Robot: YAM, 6 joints.
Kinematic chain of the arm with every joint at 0, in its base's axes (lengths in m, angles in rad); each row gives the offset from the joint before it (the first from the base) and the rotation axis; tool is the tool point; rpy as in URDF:
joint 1: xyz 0 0 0.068 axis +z
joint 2: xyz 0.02 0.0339 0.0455 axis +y
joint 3: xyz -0.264 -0.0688 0 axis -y
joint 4: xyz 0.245 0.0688 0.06 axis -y
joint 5: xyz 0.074 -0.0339 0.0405 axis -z
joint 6: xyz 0.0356 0 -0.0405 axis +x
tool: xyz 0 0 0 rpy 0 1.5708 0
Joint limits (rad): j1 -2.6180..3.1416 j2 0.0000..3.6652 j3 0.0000..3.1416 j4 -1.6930..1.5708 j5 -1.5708..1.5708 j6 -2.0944..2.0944
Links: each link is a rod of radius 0.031 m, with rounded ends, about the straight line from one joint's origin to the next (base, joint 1, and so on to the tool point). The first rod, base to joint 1, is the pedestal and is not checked.
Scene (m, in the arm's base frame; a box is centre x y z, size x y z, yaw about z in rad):
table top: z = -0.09
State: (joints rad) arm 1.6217 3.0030 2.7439 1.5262 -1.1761 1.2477
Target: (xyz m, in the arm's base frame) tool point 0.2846 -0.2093 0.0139
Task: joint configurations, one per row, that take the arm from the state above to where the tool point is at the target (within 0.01 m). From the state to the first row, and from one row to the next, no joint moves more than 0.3 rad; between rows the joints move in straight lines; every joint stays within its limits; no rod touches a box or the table.
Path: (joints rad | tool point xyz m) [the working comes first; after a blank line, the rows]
Joints at the target: -0.7348 2.5142 0.8682 1.5708 -1.4991 1.2477
Straight joint move there: clear.

1: 1.3271 2.9419 2.5094 1.5318 -1.2165 1.2477 | 0.1041 0.5569 0.1946
2: 1.0326 2.8808 2.2750 1.5374 -1.2568 1.2477 | 0.2587 0.4993 0.1596
3: 0.7380 2.8197 2.0405 1.5429 -1.2972 1.2477 | 0.3818 0.3936 0.1254
4: 0.4435 2.7586 1.8061 1.5485 -1.3376 1.2477 | 0.4583 0.2561 0.0934
5: 0.1489 2.6975 1.5716 1.5541 -1.3780 1.2477 | 0.4809 0.1075 0.0652
6: -0.1457 2.6364 1.3372 1.5596 -1.4183 1.2477 | 0.4516 -0.0307 0.0418
7: -0.4402 2.5753 1.1027 1.5652 -1.4587 1.2477 | 0.3807 -0.1402 0.0244
8: -0.7348 2.5142 0.8682 1.5708 -1.4991 1.2477 | 0.2846 -0.2093 0.0139

